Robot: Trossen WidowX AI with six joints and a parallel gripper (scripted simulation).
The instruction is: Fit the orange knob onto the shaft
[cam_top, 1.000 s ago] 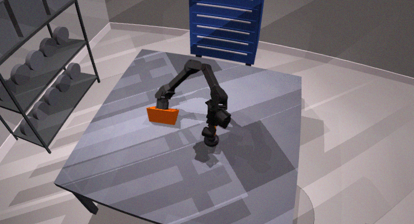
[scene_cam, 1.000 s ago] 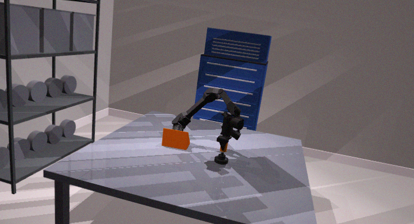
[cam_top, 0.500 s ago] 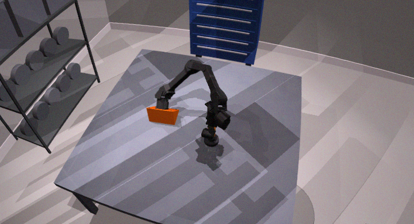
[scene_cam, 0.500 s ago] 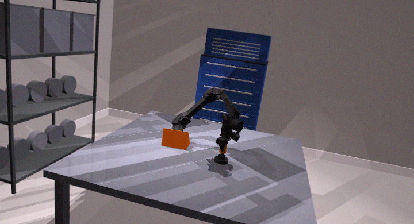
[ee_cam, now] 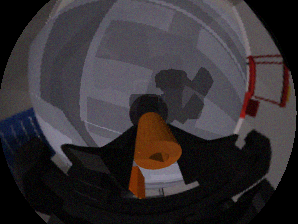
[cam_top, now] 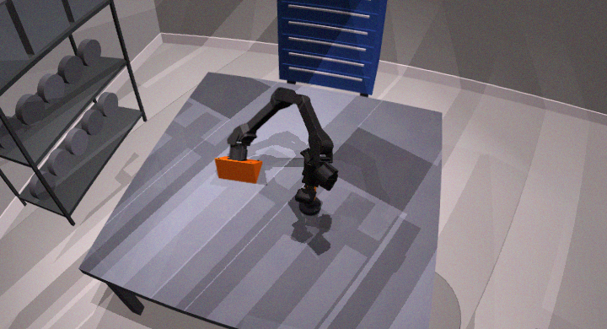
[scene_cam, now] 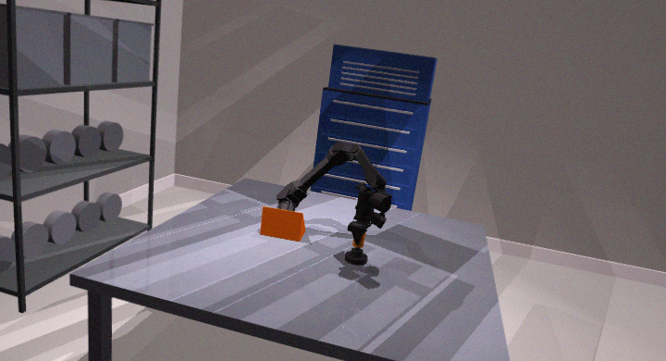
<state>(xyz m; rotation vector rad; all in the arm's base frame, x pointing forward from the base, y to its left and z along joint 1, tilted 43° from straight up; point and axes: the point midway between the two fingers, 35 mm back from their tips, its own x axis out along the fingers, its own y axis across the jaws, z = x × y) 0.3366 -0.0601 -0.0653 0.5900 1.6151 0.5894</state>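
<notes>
Right now my gripper tip is 20 mm below the orange knob. Round my gripper tip: dark round pedestal 40 mm below.
</notes>
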